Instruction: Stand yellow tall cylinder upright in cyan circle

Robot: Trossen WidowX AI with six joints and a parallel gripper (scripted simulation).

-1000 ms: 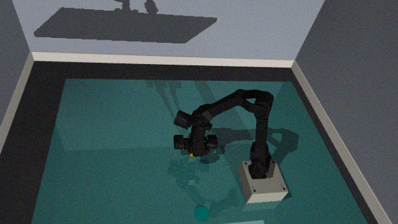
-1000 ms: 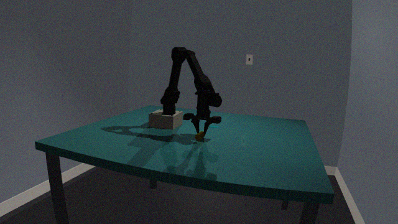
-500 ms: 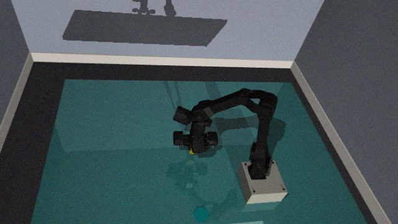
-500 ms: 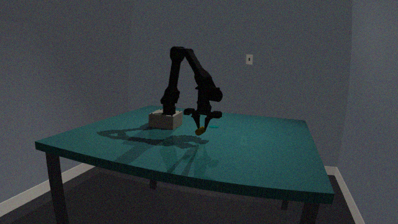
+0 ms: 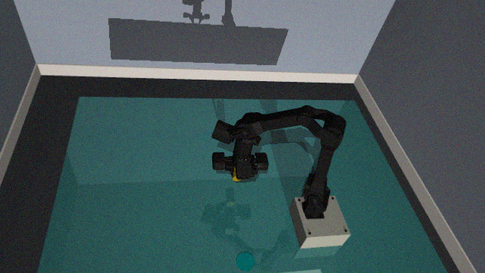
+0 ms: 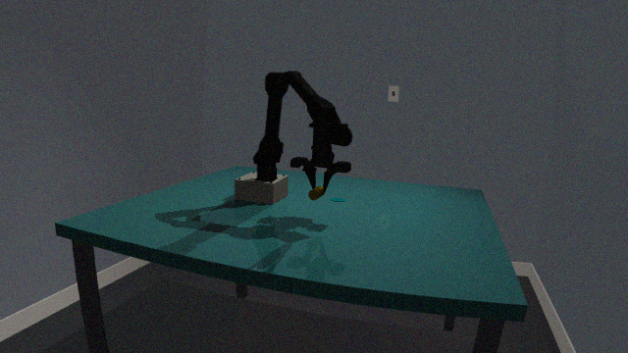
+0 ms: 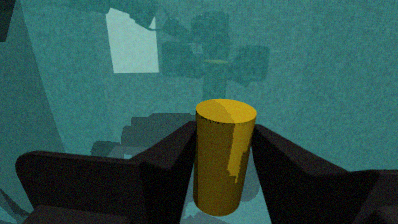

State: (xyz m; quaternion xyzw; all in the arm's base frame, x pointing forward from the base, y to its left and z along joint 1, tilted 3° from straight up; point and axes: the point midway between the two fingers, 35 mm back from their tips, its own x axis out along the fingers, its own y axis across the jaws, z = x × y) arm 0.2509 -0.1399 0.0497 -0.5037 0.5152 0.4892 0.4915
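Right now my gripper tip is 270 mm to the right of the cyan circle, 90 mm above it and 10 mm past it. Round my gripper tip: yellow tall cylinder (20 mm to the right).
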